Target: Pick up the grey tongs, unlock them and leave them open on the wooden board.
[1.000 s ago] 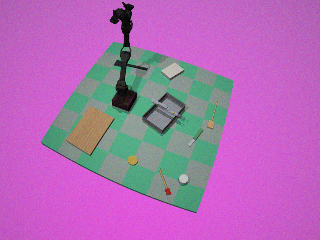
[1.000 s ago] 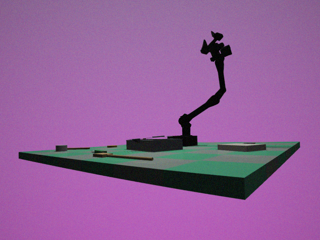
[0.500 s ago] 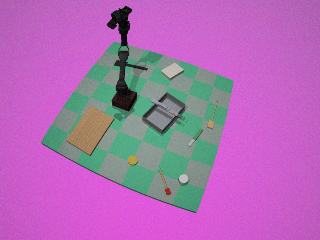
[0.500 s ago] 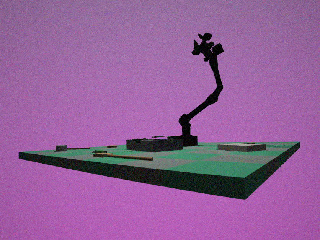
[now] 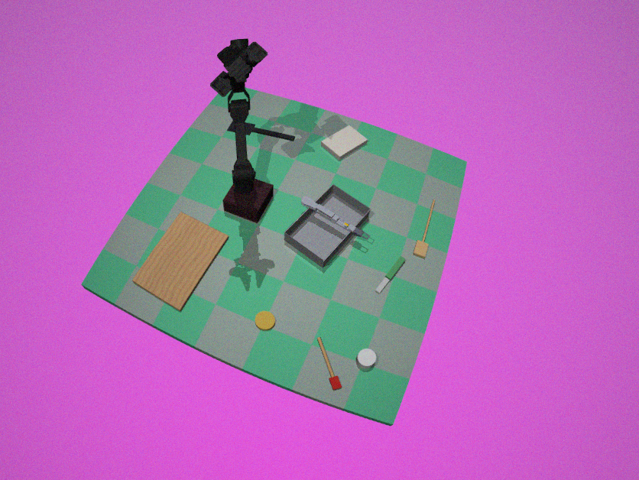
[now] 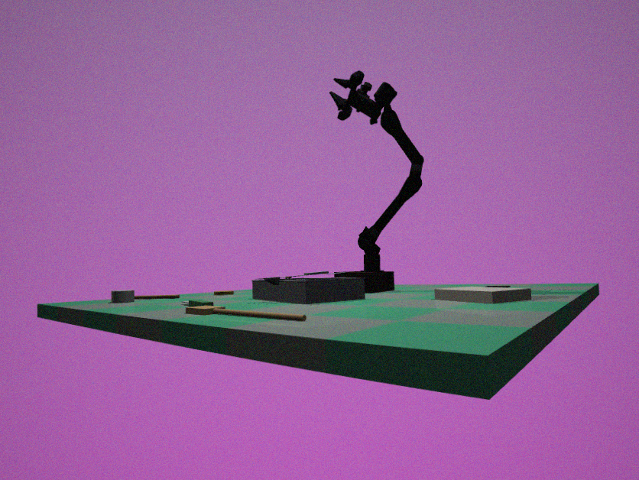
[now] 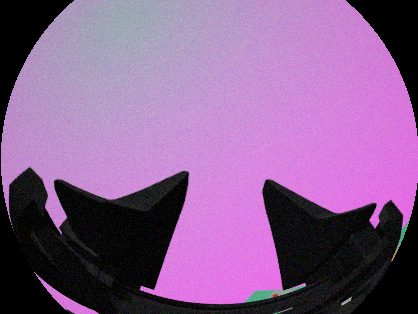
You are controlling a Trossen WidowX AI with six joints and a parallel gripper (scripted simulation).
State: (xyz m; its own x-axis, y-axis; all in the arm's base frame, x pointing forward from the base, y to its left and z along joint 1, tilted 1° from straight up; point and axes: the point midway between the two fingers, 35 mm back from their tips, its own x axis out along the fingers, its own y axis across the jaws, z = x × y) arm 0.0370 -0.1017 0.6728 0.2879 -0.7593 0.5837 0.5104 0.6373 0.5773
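Now: the roasting tin 310 mm ahead of my gripper tip, 80 mm to the left of it and 740 mm below it. Round my gripper tip: wooden board 190 mm behind, 240 mm to the right, 760 mm below; green-handled knife 590 mm ahead, 60 mm to the right, 760 mm below; yellow disc 210 mm ahead, 370 mm to the right, 760 mm below.
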